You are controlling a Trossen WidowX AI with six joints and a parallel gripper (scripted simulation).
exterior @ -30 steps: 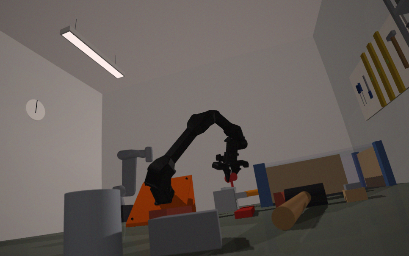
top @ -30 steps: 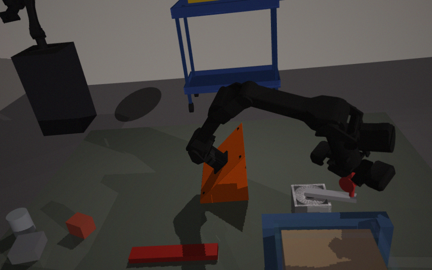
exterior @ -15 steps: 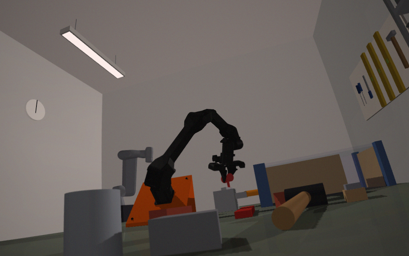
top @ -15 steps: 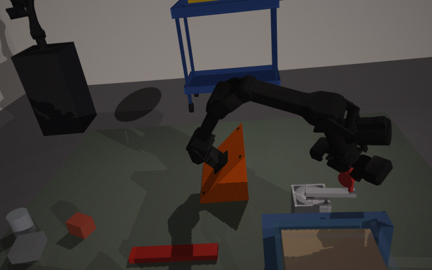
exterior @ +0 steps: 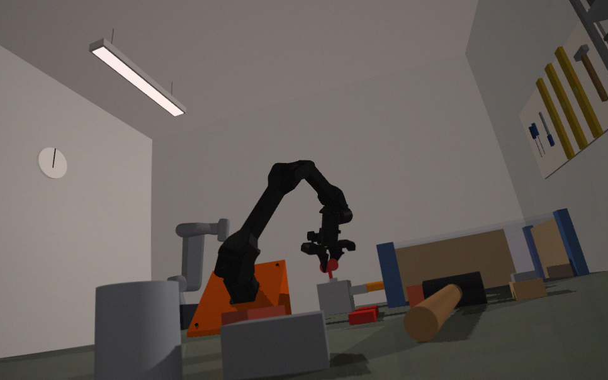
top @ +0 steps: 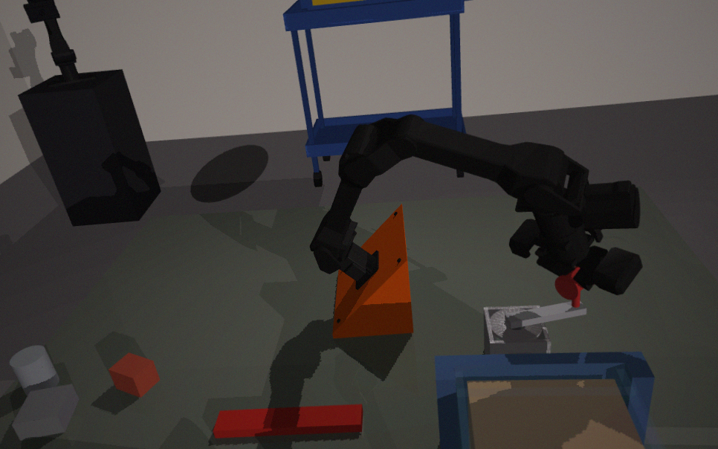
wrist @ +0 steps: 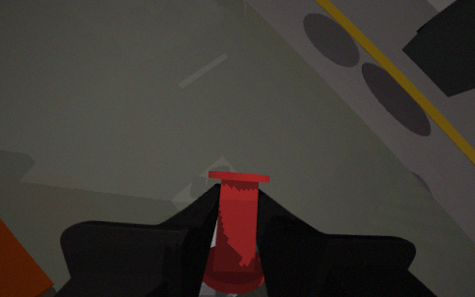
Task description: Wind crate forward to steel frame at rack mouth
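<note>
Now: the grey crank arm 2 cm ahead of my gripper tip, 5 cm to the right of it and 3 cm below it. The rest, counted from my gripper tip: frame: 19 cm ahead, 12 cm to the right, 3 cm below; then grey winch: 2 cm ahead, 12 cm to the right, 10 cm below; then red knob: 1 cm ahead, 1 cm to the right.
</note>
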